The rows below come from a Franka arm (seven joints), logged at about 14 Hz.
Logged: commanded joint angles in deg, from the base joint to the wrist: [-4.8, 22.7, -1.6, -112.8, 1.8, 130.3, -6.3]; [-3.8, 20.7, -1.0, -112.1, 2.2, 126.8, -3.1]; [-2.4, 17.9, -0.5, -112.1, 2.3, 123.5, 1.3]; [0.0, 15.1, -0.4, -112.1, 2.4, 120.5, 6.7]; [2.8, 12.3, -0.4, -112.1, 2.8, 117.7, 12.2]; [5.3, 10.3, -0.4, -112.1, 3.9, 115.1, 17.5]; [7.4, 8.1, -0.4, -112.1, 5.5, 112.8, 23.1]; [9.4, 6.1, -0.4, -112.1, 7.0, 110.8, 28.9]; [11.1, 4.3, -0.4, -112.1, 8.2, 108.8, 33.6]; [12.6, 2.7, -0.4, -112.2, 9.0, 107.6, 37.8]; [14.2, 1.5, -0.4, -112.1, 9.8, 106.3, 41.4]
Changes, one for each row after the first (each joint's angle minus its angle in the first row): [1.0, -2.0, 0.6, 0.7, 0.4, -3.5, 3.2]; [2.4, -4.8, 1.1, 0.7, 0.5, -6.8, 7.6]; [4.8, -7.6, 1.2, 0.7, 0.6, -9.8, 13.0]; [7.6, -10.4, 1.2, 0.7, 1.0, -12.6, 18.5]; [10.1, -12.4, 1.2, 0.7, 2.1, -15.2, 23.8]; [12.2, -14.6, 1.2, 0.7, 3.7, -17.5, 29.4]; [14.2, -16.6, 1.2, 0.7, 5.2, -19.5, 35.2]; [15.9, -18.4, 1.2, 0.7, 6.4, -21.5, 39.9]; [17.4, -20.0, 1.2, 0.6, 7.2, -22.7, 44.1]; [19.0, -21.2, 1.2, 0.7, 8.0, -24.0, 47.7]
